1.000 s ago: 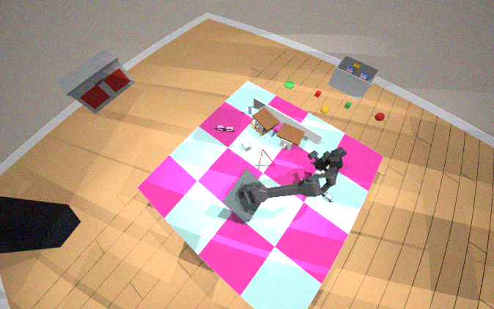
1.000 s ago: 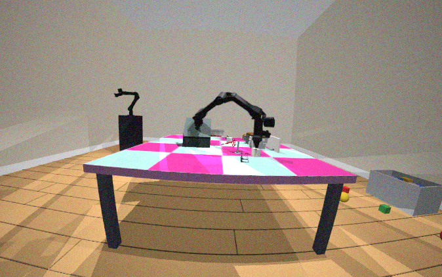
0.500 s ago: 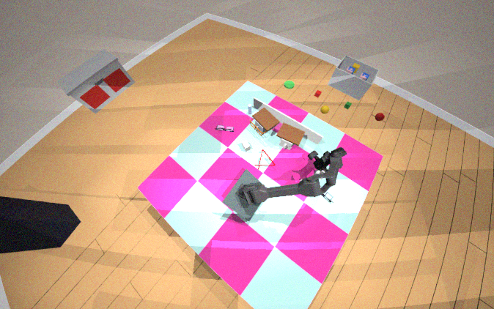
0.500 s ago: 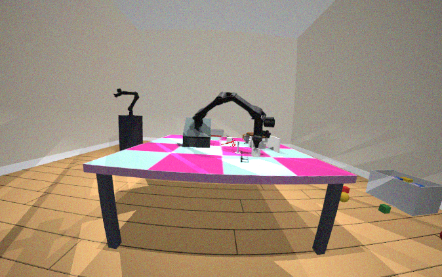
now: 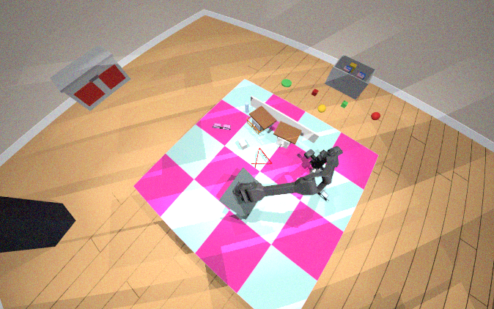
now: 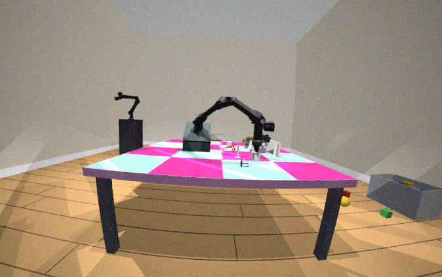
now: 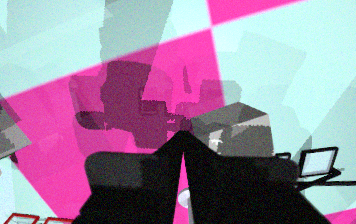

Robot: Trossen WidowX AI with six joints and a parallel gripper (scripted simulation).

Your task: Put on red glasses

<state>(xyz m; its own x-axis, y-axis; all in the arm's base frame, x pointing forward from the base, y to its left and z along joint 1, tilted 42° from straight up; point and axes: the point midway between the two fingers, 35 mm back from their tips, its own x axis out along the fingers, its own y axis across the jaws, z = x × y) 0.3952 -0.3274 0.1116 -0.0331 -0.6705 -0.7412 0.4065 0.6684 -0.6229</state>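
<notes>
The grey stand lies 120 mm behind my gripper tip, 30 mm to the left of it and 10 mm below it. Also, from my gripper tip: grey panel: 230 mm ahead, 350 mm to the left, 20 mm above.
</notes>
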